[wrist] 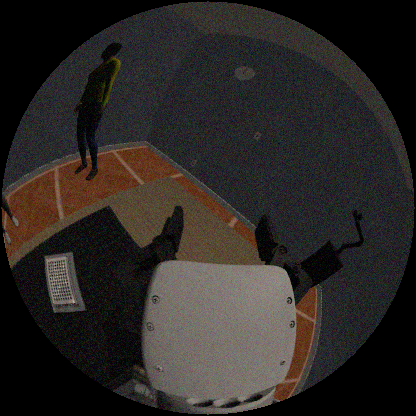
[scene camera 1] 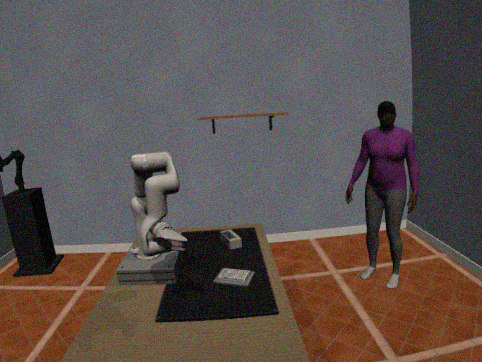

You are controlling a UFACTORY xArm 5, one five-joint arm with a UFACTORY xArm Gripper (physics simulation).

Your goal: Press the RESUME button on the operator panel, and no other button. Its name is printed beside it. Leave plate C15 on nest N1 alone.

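Frame: origin at the arm's base, x ahead, y left, z up, level; millimetres.
Seen in the pictures: gripper, fingertip midpoint: (wrist: 221,219) (scene camera 1: 182,249).
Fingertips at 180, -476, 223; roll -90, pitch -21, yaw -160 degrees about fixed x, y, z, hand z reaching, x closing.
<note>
A point is followed by its place in that frame, as x, y, z.
A small pale box with a dark top face (scene camera 1: 231,239) {447, 90, -8}, which looks like the operator panel, stands on the black mat toward the back; its buttons and printed names are too small to read. A pale plate with a grid of wells (scene camera 1: 234,276) {392, -267, -36} (wrist: 61,281) {388, -247, -43}, apparently C15, lies on the mat nearer the scene camera; nest N1 is hard to tell apart under it. My gripper (scene camera 1: 180,246) {180, -476, 223} (wrist: 221,219) {180, -476, 223} is open and empty, its two dark fingers wide apart. It hangs close to the arm's base, left of both box and plate in the scene view. The panel is not discernible in the wrist view.
The black mat (scene camera 1: 200,307) {219, -430, -63} (wrist: 95,230) {450, -443, -64} lies on the tan table (scene camera 1: 120,320) {-106, -436, -76} (wrist: 145,210) {402, -650, -76}. A person in purple (scene camera 1: 390,157) stands right of the table; one in yellow (wrist: 100,85) shows in the wrist view. A dark pedestal (scene camera 1: 30,232) (wrist: 322,262) carries another arm. A shelf (scene camera 1: 243,116) is on the wall.
</note>
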